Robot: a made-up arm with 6 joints.
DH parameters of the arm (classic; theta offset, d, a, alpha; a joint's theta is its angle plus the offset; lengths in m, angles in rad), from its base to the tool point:
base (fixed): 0.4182 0 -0.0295 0
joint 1: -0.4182 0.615 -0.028 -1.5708
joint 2: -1.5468 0 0.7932 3.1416
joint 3: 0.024 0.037 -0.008 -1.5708
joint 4: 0 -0.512 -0.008 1.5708
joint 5: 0 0.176 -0.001 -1.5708
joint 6: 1.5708 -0.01 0 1.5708
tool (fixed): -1.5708 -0.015 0 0
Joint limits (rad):
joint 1: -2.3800..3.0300
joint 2: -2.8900..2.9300
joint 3: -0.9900..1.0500
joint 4: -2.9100..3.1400
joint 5: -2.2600..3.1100
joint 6: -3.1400..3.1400
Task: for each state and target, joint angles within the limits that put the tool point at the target. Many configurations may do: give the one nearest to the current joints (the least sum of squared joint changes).
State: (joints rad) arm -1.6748 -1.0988 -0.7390 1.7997 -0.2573 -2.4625
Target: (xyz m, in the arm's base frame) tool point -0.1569 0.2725 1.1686
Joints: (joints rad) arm -1.2303 -1.2558 -0.9900 1.6342 -0.2742 -2.4036
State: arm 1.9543 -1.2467 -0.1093 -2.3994 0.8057 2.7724
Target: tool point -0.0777 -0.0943 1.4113
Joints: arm 1.9427 -0.7431 -0.0734 -2.2965 0.7933 2.7763
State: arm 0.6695 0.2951 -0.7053 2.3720 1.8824 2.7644
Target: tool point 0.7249 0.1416 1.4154
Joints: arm 0.1352 0.3336 0.1486 2.0892 1.8984 2.7366
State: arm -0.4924 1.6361 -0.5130 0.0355 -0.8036 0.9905
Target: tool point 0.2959 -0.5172 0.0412
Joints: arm -0.6142 1.6776 -0.2875 0.1181 -0.8003 0.9993
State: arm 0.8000 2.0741 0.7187 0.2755 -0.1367 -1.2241
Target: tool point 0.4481 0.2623 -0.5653
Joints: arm 0.8489 2.5437 1.0500 0.6403 -0.0524 -1.2447
